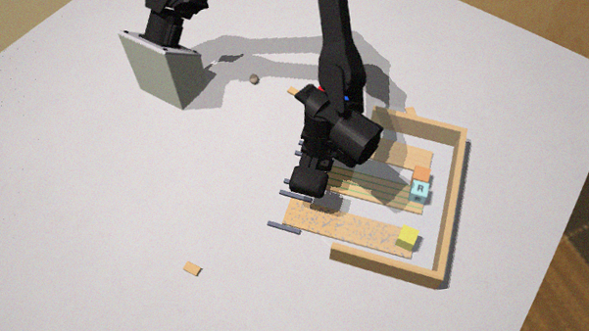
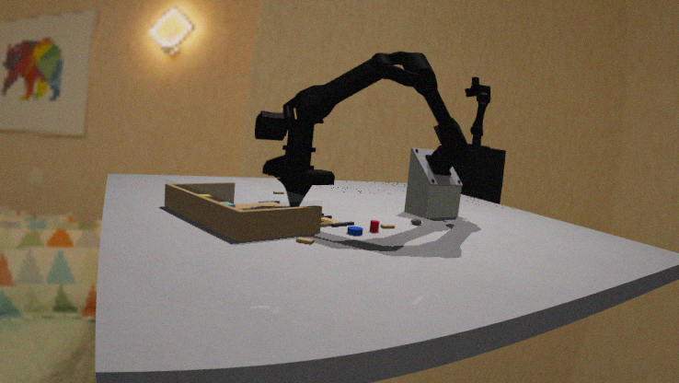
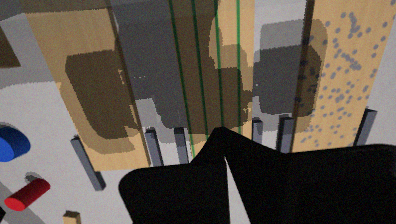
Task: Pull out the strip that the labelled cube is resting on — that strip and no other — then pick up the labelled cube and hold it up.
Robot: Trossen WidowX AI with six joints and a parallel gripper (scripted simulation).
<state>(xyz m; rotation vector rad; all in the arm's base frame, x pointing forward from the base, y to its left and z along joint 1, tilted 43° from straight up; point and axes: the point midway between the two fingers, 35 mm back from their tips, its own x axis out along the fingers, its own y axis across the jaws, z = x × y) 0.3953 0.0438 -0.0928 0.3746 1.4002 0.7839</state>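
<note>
Now: gripper tip 9 cm short of the green-striped strip, 2 cm to the right of it and 1 cm above it. Round my gripper tip: blue disc (4 cm behind, 19 cm to the left); teal cube marked r (19 cm ahead, 6 cm to the left, 1 cm above); red cylinder (10 cm behind, 18 cm to the left).
</note>
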